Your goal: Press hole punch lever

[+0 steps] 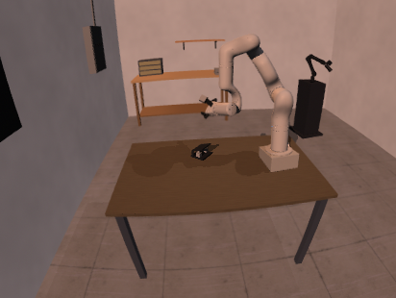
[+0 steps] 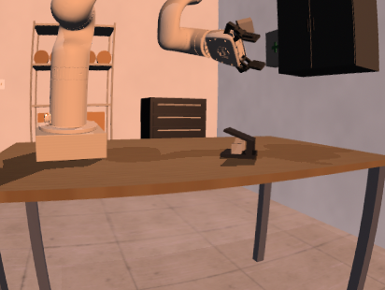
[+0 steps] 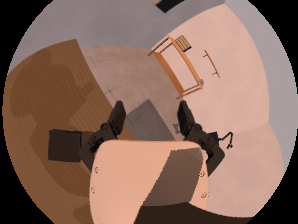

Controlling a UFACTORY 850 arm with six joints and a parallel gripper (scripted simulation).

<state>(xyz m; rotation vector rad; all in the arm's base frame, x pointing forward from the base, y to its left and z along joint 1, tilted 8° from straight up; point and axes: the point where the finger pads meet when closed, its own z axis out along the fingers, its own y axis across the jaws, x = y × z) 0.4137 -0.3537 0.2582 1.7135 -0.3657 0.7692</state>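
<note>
My hand is 8 cm short of the hole punch, 14 cm to the right of it and 26 cm above it.
</note>
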